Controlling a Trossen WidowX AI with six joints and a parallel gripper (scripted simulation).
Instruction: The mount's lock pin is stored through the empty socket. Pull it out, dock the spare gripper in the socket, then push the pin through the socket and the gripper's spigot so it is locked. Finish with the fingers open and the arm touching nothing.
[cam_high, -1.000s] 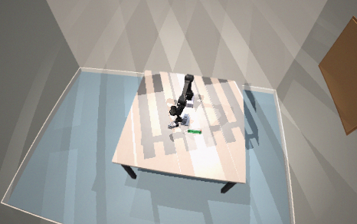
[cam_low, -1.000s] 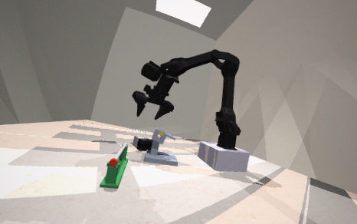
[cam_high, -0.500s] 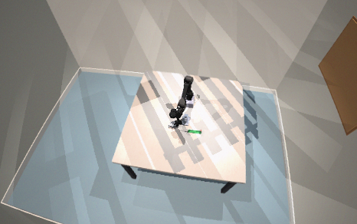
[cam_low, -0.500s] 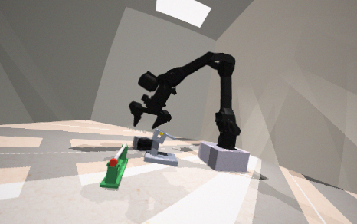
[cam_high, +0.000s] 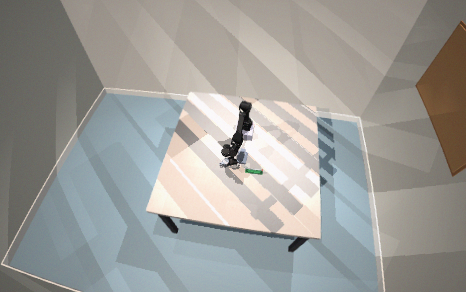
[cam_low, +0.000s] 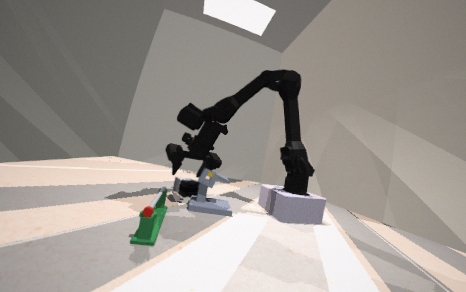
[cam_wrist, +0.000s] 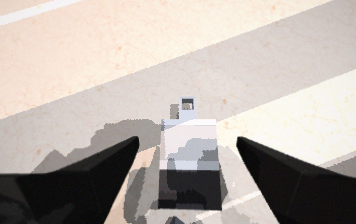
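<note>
Right now my gripper tip is 30 mm above the spare gripper. The rest, counted from my gripper tip: mount (80 mm behind, 120 mm to the left); green rack (20 mm ahead, 240 mm to the left, 30 mm below).
</note>
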